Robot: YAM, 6 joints.
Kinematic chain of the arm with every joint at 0, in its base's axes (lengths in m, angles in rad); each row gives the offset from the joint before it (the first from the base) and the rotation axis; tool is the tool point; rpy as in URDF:
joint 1: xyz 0 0 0.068 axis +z
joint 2: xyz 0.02 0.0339 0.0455 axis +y
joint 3: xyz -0.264 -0.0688 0 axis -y
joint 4: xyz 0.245 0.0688 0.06 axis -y
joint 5: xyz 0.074 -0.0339 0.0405 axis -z
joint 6: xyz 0.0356 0 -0.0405 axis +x
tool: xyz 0 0 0 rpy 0 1.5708 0
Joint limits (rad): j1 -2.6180..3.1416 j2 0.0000..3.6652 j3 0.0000..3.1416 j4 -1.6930..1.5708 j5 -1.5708..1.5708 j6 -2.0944..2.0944
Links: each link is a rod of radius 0.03 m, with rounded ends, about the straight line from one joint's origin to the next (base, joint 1, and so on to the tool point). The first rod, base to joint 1, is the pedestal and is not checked.
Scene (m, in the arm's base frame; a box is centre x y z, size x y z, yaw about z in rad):
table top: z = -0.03
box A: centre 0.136 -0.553 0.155 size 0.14 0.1 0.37 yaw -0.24
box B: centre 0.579 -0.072 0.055 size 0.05 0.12 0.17 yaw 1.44
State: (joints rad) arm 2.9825 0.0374 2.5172 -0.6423 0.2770 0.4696
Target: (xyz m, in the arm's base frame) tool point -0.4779 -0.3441 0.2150
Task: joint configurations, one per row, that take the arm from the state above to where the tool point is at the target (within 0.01 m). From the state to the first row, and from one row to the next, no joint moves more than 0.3 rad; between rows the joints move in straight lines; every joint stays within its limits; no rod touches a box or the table.
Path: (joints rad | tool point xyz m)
1: 2.7033 0.1599 2.5597 -0.5690 0.3319 0.5831 | 0.4481 -0.1972 0.3809
2: 2.4241 0.2824 2.6021 -0.4958 0.3868 0.6967 | 0.3638 -0.2996 0.4292
3: 2.1449 0.4050 2.6446 -0.4225 0.4416 0.8102 | 0.2558 -0.3675 0.4755
4: 1.8657 0.5275 2.6870 -0.3493 0.4965 0.9237 | 0.1380 -0.3960 0.5191
5: 1.6162 0.4347 2.7185 -0.3111 0.4164 0.8329 | 0.0356 -0.4656 0.4688
6: 1.3667 0.3420 2.7500 -0.2729 0.3363 0.7421 | -0.0915 -0.5002 0.4124
7: 1.1172 0.2492 2.7815 -0.2347 0.2562 0.6513 | -0.2299 -0.4922 0.3507
8: 0.8677 0.1565 2.8130 -0.1965 0.1761 0.5604 | -0.3639 -0.4390 0.2845
9: 0.6182 0.0638 2.8445 -0.1583 0.0961 0.4696 | -0.4779 -0.3441 0.2150

